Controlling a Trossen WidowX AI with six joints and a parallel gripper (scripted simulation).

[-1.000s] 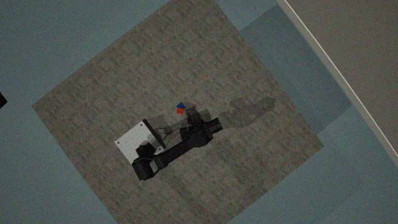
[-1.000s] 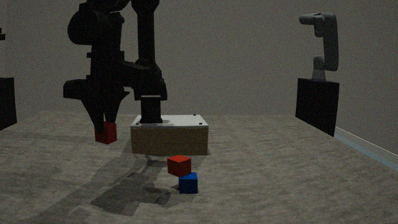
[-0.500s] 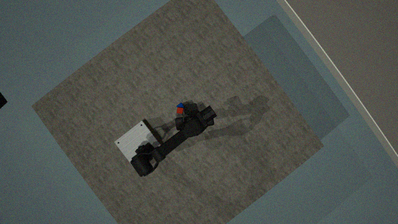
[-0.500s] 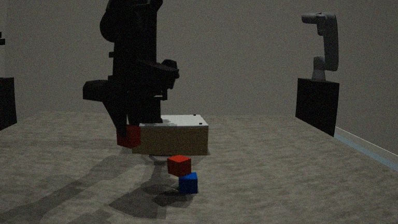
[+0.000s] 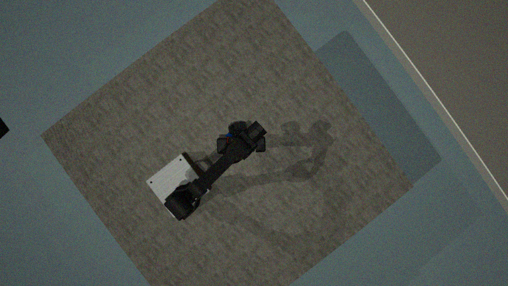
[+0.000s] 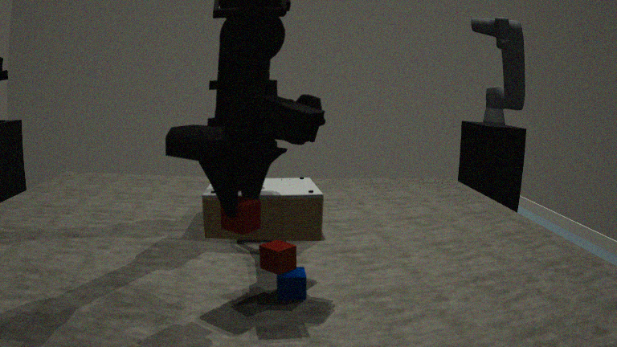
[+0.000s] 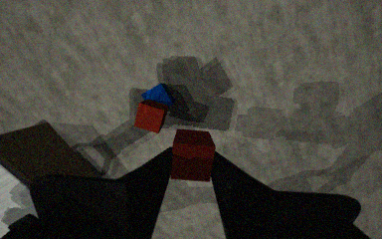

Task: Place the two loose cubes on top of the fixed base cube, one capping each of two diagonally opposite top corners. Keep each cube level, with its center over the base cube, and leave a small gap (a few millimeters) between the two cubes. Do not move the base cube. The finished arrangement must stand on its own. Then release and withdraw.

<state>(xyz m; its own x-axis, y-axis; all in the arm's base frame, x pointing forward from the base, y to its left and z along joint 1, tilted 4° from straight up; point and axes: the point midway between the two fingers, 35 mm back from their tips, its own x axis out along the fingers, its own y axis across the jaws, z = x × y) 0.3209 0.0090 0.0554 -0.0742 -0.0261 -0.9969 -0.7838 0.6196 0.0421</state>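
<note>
My gripper tip is 100 mm above the blue cube, 60 mm to the right of it and 20 mm past it.
</note>
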